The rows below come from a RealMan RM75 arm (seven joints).
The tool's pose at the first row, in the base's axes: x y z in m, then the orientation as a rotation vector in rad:
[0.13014 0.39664 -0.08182 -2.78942 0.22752 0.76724]
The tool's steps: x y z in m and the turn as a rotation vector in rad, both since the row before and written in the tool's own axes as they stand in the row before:
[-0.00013 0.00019 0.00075 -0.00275 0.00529 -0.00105]
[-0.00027 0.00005 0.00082 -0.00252 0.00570 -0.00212]
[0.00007 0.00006 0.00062 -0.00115 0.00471 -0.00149]
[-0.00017 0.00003 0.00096 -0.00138 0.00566 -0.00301]
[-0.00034 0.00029 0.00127 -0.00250 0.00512 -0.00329]
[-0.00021 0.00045 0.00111 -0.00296 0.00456 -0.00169]
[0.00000 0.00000 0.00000 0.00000 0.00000 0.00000]
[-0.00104 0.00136 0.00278 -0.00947 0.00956 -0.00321]
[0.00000 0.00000 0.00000 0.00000 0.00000 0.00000]
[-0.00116 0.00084 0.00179 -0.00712 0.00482 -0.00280]
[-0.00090 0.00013 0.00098 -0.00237 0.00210 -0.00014]
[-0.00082 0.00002 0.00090 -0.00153 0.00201 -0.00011]
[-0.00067 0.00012 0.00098 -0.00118 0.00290 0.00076]
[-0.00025 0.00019 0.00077 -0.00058 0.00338 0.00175]
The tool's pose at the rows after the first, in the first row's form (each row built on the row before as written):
[0.12963 0.39667 -0.08241 -2.79425 0.22610 0.76059]
[0.12900 0.39686 -0.08297 -2.79892 0.22331 0.75304]
[0.12875 0.39696 -0.08354 -2.80191 0.22167 0.74655]
[0.12815 0.39720 -0.08427 -2.80537 0.21796 0.73846]
[0.12721 0.39728 -0.08523 -2.80960 0.21341 0.73140]
[0.12643 0.39715 -0.08615 -2.81416 0.21089 0.72560]
[0.12643 0.39715 -0.08615 -2.81416 0.21089 0.72560]
[0.12399 0.39663 -0.08826 -2.82679 0.20506 0.71444]
[0.12399 0.39663 -0.08826 -2.82679 0.20506 0.71444]
[0.12201 0.39635 -0.08938 -2.83524 0.19971 0.70923]
[0.12076 0.39653 -0.08982 -2.83833 0.19914 0.70696]
[0.11964 0.39679 -0.09021 -2.84059 0.19884 0.70457]
[0.11859 0.39696 -0.09076 -2.84296 0.20004 0.70099]
[0.11799 0.39697 -0.09134 -2.84505 0.20291 0.69675]

